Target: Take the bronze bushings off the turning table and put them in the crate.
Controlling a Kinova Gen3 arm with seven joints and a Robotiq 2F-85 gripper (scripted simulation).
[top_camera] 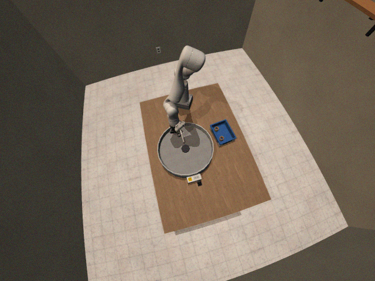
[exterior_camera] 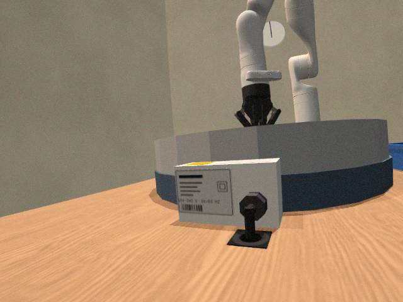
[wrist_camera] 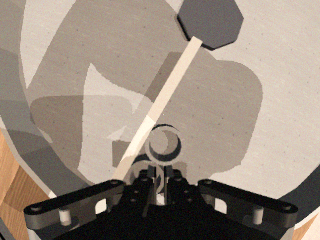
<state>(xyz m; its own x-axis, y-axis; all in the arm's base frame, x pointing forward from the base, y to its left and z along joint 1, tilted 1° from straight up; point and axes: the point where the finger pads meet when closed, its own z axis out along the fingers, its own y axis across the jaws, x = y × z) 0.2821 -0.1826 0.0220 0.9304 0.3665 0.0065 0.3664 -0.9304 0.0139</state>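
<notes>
My hand is 170 mm short of the turning table, 10 mm to the right of it and 40 mm above it. Also, from my hand: blue crate 140 mm ahead, 340 mm to the left, 60 mm below.
</notes>
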